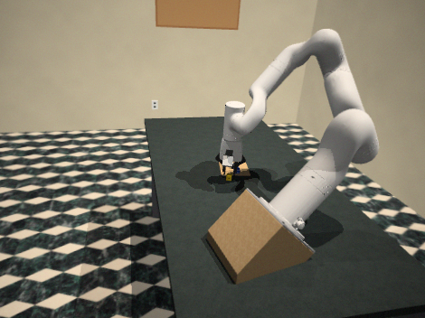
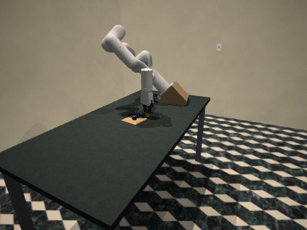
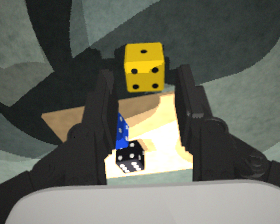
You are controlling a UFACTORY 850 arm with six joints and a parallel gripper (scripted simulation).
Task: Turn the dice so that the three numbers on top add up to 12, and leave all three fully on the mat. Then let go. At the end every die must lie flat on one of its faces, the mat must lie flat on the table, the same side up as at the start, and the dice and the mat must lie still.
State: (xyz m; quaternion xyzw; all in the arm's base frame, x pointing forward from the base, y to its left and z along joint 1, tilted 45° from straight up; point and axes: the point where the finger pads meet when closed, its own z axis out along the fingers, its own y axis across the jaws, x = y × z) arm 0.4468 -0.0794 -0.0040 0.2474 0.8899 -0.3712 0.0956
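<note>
The yellow die is 40 mm below my hand. Also, from my hand: tan mat 90 mm ahead, 70 mm to the right, 50 mm below; then blue die 40 mm ahead, 60 mm to the right, 30 mm below; then black die 90 mm ahead, 70 mm to the right, 30 mm below.
</note>
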